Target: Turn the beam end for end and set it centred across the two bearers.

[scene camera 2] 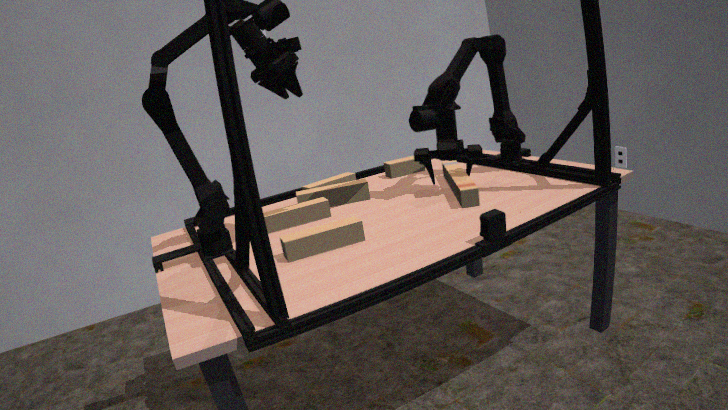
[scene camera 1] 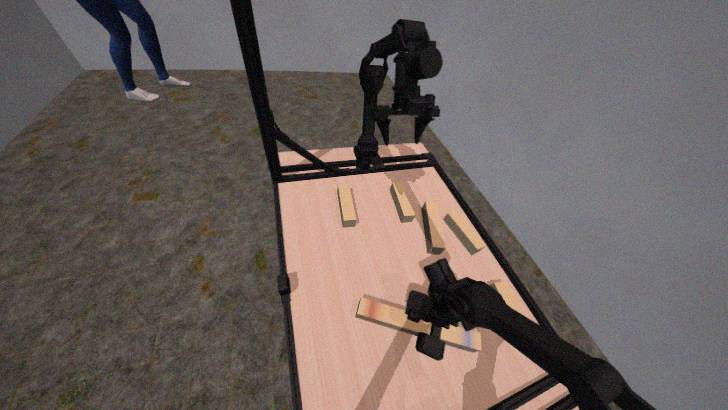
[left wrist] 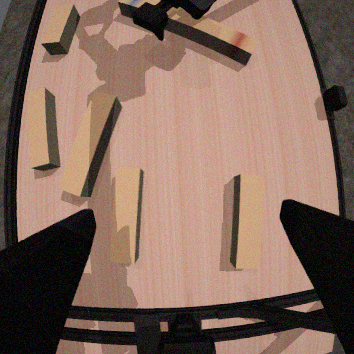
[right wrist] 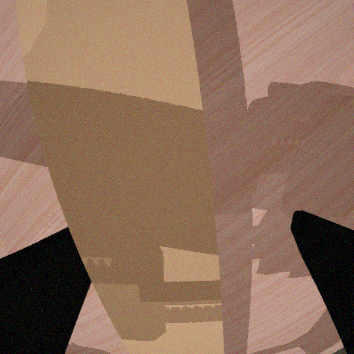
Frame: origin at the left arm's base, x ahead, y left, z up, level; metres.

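Where they show: left gripper, between the fingertips: [scene camera 2: 294, 97] [scene camera 1: 401, 144] [left wrist: 188, 214]; right gripper, between the fingertips: [scene camera 2: 450, 183] [scene camera 1: 423, 320] [left wrist: 172, 28] [right wrist: 201, 222]; left arm's base, origin of its link: [scene camera 2: 217, 252] [scene camera 1: 362, 164] [left wrist: 184, 328]; right arm's base, origin of its link: [scene camera 2: 512, 161].
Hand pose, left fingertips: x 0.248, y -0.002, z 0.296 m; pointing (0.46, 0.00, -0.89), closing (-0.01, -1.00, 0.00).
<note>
Things, the pixels of their top centre, and the offset from my left fingertips.
- pale wooden beam, centre of its top: [right wrist: 138, 225] [left wrist: 184, 15] [scene camera 2: 457, 173] [scene camera 1: 420, 323] 0.406 m ahead, 0.035 m right, 0.272 m down
- slanted block, centre of its top: [left wrist: 85, 140] [scene camera 2: 331, 186] [scene camera 1: 435, 223] 0.121 m ahead, 0.166 m left, 0.266 m down
The pale wooden beam [scene camera 1: 392, 314] [scene camera 2: 461, 184] [left wrist: 215, 41] [right wrist: 130, 175] lies on the table, its red band at the left in scene camera 1 and its blue band at the right. My right gripper [scene camera 1: 435, 310] [scene camera 2: 451, 179] [right wrist: 201, 222] is open and low over the beam's middle part, fingers on either side. One fingertip is hidden behind the beam's edge in the right wrist view. Two roughly parallel blocks, apparently the bearers, are one bearer [scene camera 1: 347, 203] [scene camera 2: 323, 239] [left wrist: 250, 222] and another bearer [scene camera 1: 402, 202] [scene camera 2: 300, 213] [left wrist: 127, 215]. My left gripper [scene camera 1: 401, 142] [scene camera 2: 293, 96] [left wrist: 188, 214] is open, high above the table.
Three other blocks lie along the table's far side: a slanted block [scene camera 1: 433, 226] [scene camera 2: 333, 192] [left wrist: 90, 145], one beside it [scene camera 1: 464, 231] [left wrist: 44, 130], and a short-looking one [scene camera 1: 509, 295] [scene camera 2: 403, 167] [left wrist: 62, 30] near the right arm. Black rails and an upright post [scene camera 1: 254, 86] [scene camera 2: 239, 147] edge the table.
</note>
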